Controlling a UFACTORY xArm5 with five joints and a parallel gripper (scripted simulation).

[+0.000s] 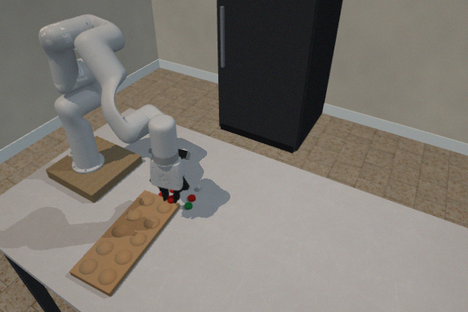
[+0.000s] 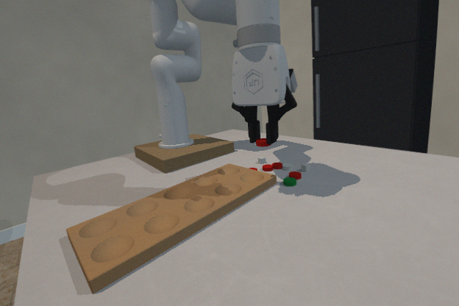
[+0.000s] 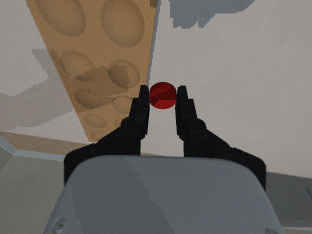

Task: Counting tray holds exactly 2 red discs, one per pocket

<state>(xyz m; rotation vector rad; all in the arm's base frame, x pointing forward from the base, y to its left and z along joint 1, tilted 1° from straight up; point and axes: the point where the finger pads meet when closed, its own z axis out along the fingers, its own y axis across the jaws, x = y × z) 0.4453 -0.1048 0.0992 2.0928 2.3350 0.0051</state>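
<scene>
Right now my hand is 1 cm short of the green disc, 8 cm to the right of it and 13 cm above it. From my hand the other things lie so: wooden counting tray 11 cm behind, 12 cm to the right, 13 cm below; then white disc 4 cm behind, 16 cm to the left, 13 cm below.
</scene>
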